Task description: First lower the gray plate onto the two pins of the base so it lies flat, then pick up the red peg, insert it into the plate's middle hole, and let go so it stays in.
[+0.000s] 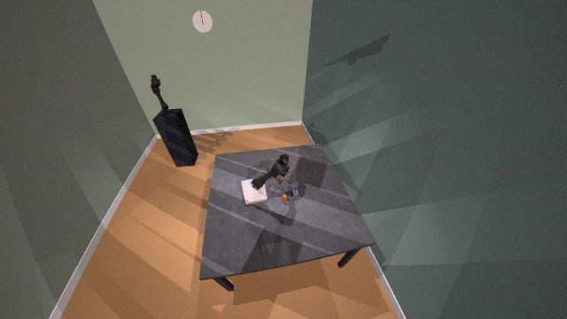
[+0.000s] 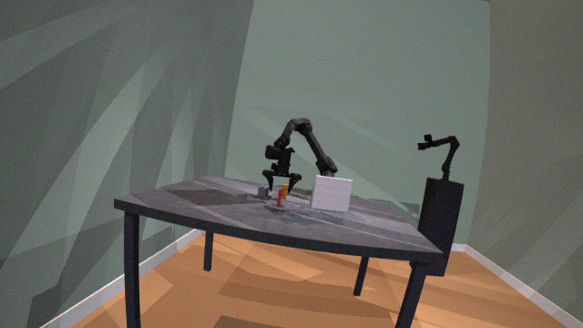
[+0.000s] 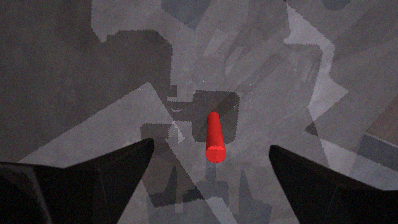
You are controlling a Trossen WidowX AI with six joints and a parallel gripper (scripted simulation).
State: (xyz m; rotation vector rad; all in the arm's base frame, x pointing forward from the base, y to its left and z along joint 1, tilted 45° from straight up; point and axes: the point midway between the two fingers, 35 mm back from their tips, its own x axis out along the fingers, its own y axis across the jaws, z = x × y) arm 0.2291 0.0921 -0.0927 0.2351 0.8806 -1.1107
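My gripper tip is now 3 cm above the red peg. Round my gripper tip: base (17 cm to the right, 12 cm ahead, 6 cm below); orange peg (24 cm to the right, 3 cm below, 1 cm ahead); gray plate (17 cm to the right, 12 cm ahead, 2 cm below).
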